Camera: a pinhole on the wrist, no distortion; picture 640 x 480 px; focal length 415.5 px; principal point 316.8 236.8 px. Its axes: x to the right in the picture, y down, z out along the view. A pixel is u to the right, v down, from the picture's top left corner.
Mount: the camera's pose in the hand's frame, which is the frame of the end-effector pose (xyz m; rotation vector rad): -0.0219 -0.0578 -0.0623 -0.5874 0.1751 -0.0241
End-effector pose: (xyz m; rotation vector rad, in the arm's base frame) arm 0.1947 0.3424 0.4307 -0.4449 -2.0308 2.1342
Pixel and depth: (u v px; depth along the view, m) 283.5 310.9 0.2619
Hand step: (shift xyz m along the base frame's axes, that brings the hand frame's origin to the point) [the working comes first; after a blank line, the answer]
In the camera's frame: -0.0210 0.0467 0.2619

-0.0317 -0.1301 -0.1216
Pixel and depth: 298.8 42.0 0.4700
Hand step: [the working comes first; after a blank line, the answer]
In the camera's frame: -0.0204 -0.2204 0.4700

-0.1846 -0.4101 -0.0082
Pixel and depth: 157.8 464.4 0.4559
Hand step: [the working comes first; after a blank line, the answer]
In the camera's frame: -0.1745 0.2497 0.4559

0.0867 -0.2544 -0.3917
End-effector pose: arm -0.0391 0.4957 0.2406 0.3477 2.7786 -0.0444
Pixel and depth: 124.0 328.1 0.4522
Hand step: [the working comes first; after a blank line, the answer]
In the camera's frame: -0.2098 0.0994 0.4522

0.3046 0.2231 -0.2143
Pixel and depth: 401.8 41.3 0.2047
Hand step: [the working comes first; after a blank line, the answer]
In the camera's frame: 0.0419 -0.0963 0.2047

-0.0092 -0.0253 -0.1625
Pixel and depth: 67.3 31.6 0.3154
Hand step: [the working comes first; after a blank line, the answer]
In the camera's frame: -0.1894 -0.1558 0.3154

0.2391 -0.0581 -0.2432
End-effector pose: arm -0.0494 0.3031 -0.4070 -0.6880 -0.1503 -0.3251
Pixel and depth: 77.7 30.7 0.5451
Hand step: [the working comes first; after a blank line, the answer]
In the camera's frame: -0.3137 -0.2704 0.5451

-0.2198 0.4600 0.3661
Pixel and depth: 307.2 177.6 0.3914
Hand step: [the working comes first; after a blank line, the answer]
In the camera's frame: -0.0090 -0.0558 0.3914

0.0651 0.2584 0.1643
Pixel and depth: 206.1 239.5 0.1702
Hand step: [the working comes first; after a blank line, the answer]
In the camera's frame: -0.0453 0.0011 0.1702

-0.0240 0.0918 0.0309
